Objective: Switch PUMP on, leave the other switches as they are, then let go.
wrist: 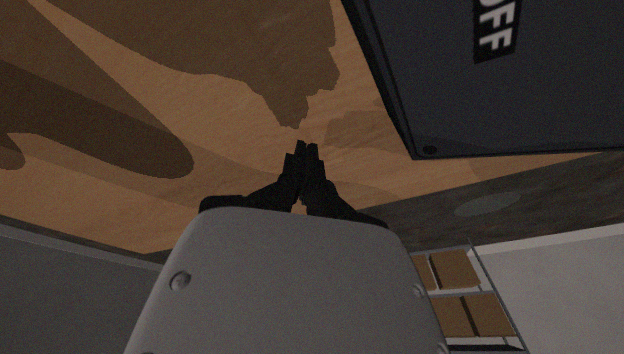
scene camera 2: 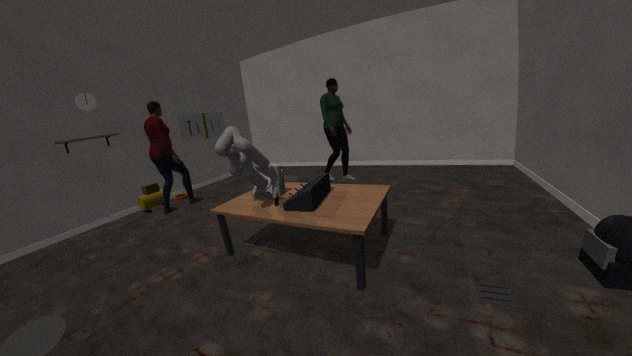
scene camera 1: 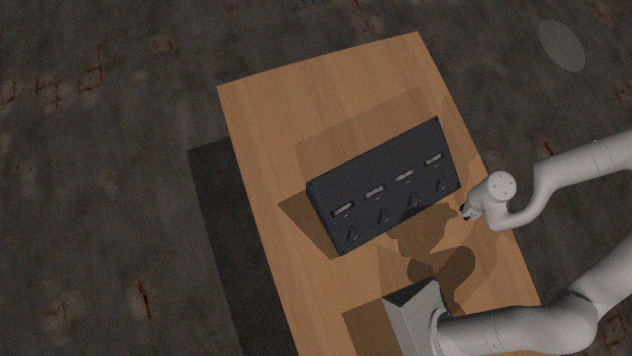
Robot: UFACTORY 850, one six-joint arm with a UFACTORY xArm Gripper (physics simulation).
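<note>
A dark switch panel [scene camera 1: 370, 160] [scene camera 2: 312, 196] [wrist: 450, 90] stands on the wooden table. In scene view 1, several dark levers [scene camera 1: 352, 233] [scene camera 1: 384, 216] [scene camera 1: 414, 200] [scene camera 1: 442, 183] stick out in a row near its lower edge, below pale label plates too small to read. Which one is PUMP, and how each lever is set, I cannot tell. An OFF label [wrist: 497, 30] shows near the panel's corner in the wrist view. My gripper [scene camera 1: 463, 212] [scene camera 2: 276, 202] [wrist: 302, 155] is shut and empty, beside the panel's right end and apart from it.
The table [scene camera 1: 320, 90] [scene camera 2: 350, 220] carries the panel, and its right edge runs beneath my wrist. My arm's base [scene camera 1: 415, 320] stands below the panel in scene view 1. A person in green [scene camera 2: 332, 112] and a person in red [scene camera 2: 159, 140] are beyond the table. Boxes [wrist: 455, 270] sit on shelves.
</note>
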